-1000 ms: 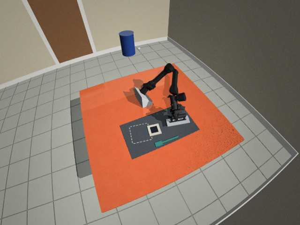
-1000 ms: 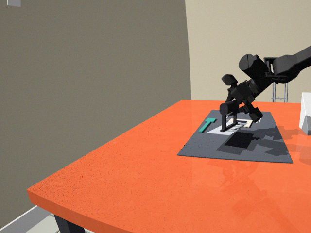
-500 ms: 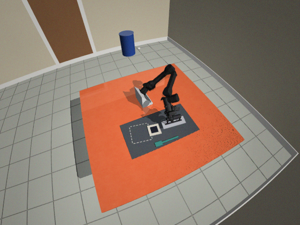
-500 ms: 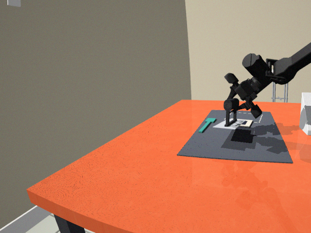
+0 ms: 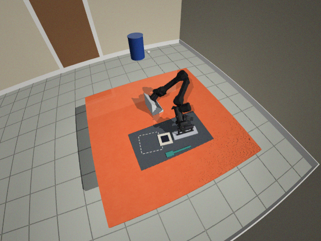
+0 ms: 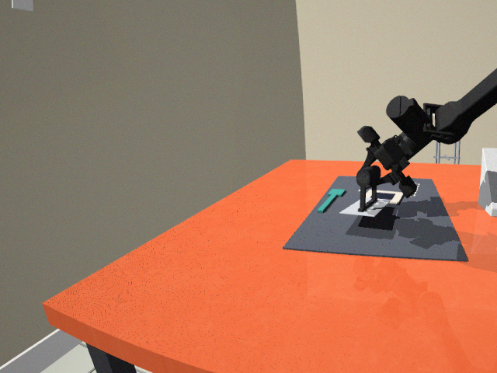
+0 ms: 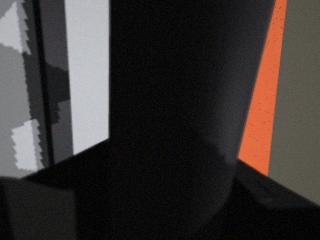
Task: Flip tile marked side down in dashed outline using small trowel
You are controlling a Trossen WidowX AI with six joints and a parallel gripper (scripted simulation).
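Right now the dark grey mat is 90 mm to the right of my gripper tip, 90 mm below it and 50 mm behind it. The rest, counted from my gripper tip: trowel: 30 mm behind, 10 mm below; then tile: 140 mm to the right, 70 mm below, 50 mm behind; then teal flat tool: 110 mm to the right, 90 mm ahead, 70 mm below.
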